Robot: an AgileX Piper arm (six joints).
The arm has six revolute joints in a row. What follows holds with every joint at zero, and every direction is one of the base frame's. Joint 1 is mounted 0.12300 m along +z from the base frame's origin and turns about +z. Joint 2 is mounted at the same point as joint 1 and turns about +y. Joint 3 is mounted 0.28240 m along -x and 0.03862 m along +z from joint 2 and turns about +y. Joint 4 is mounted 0.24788 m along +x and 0.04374 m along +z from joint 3 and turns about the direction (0.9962, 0, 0.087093). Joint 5 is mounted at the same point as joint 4 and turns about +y. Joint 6 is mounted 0.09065 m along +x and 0.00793 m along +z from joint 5 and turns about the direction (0.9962, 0, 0.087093). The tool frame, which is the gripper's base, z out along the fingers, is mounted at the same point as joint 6; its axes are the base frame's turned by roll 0.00, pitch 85.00 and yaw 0.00 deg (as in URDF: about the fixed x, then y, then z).
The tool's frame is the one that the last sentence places.
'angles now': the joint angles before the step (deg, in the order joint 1, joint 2, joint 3, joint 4, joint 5, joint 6). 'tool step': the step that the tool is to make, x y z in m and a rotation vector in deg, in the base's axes. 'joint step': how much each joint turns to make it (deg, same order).
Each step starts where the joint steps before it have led.
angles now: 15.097 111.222 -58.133 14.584 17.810 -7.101
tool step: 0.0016 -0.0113 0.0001 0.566 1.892 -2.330
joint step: -2.011 -0.005 -0.319 0.894 2.090 0.020
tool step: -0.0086 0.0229 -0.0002 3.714 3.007 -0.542
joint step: 3.245 0.014 -0.084 5.740 2.145 -0.008
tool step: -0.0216 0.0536 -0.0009 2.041 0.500 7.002
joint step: 8.982 0.233 0.068 3.913 -0.429 -1.128
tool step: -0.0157 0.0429 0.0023 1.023 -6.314 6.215
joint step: 7.807 0.186 0.071 0.504 -6.811 -0.826
